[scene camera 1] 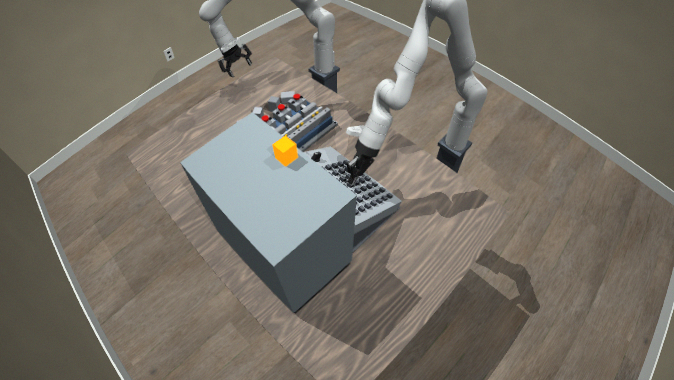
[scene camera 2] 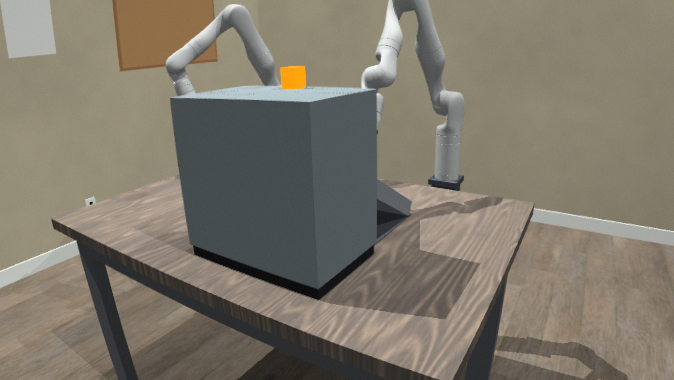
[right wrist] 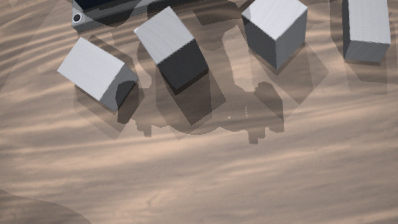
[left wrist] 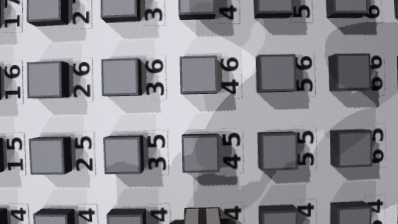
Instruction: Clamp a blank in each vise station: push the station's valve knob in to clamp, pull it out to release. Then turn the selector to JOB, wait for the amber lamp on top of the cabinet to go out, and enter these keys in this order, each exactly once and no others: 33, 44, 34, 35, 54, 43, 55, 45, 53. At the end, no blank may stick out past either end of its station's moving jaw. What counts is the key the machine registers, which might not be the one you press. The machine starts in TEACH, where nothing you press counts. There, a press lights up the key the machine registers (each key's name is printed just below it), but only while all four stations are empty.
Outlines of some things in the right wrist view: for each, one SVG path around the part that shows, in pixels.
A grey blank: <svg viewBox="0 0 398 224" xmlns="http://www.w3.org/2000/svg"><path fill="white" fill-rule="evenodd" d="M80 37L57 71L115 112L138 79L138 76L123 61Z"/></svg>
A grey blank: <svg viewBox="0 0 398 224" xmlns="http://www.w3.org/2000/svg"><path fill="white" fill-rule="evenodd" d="M168 6L136 28L134 32L157 67L177 90L206 70L208 65L193 35L171 7Z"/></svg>
